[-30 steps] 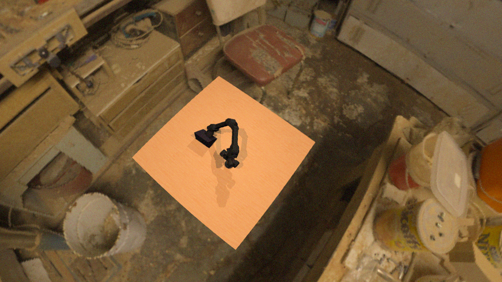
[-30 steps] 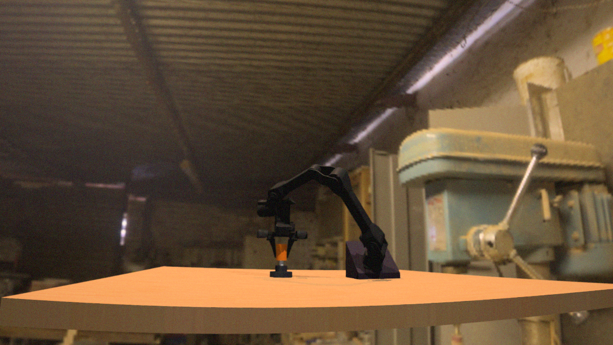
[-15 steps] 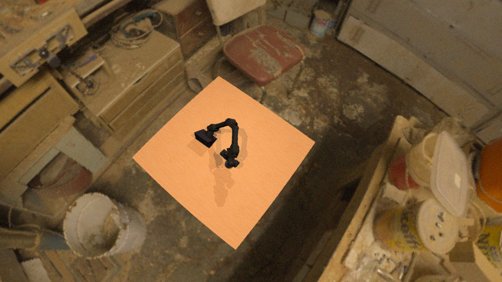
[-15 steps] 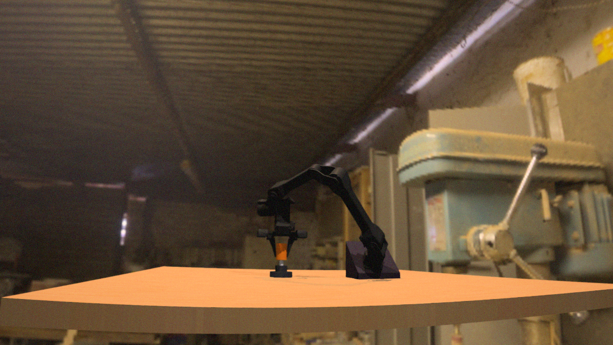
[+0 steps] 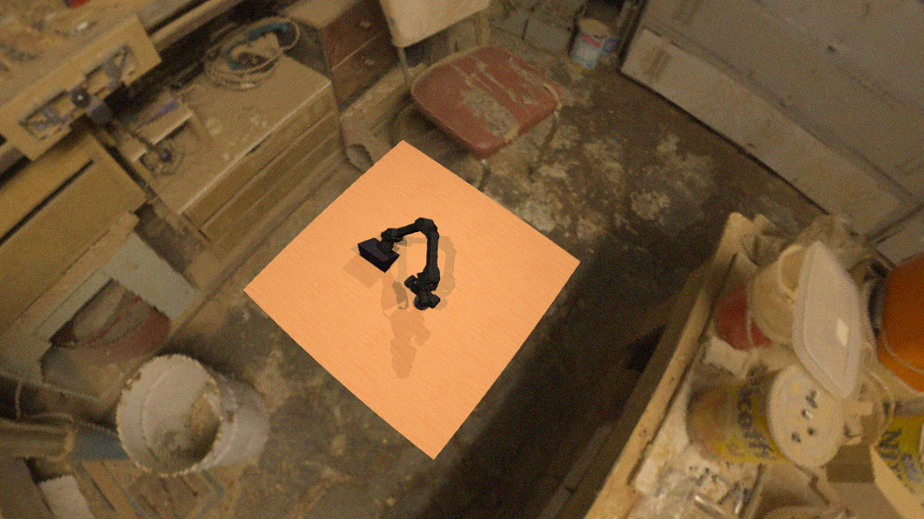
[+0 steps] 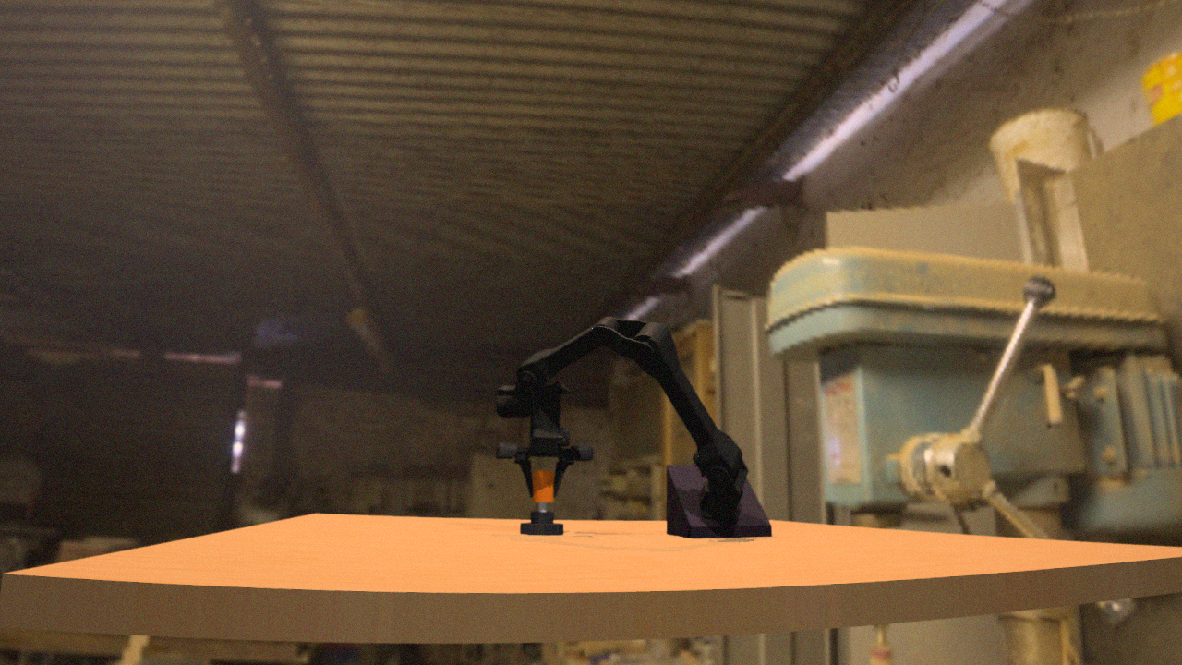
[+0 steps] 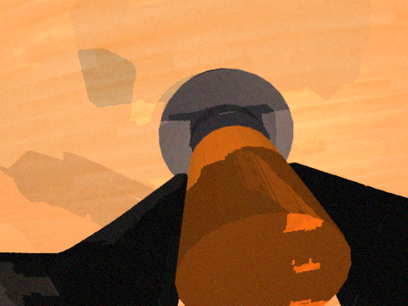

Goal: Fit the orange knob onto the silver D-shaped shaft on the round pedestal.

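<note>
Now: gripper tip 30 mm below the orange knob. From my gripper tip the other things lie so: round pedestal 40 mm below.
</note>
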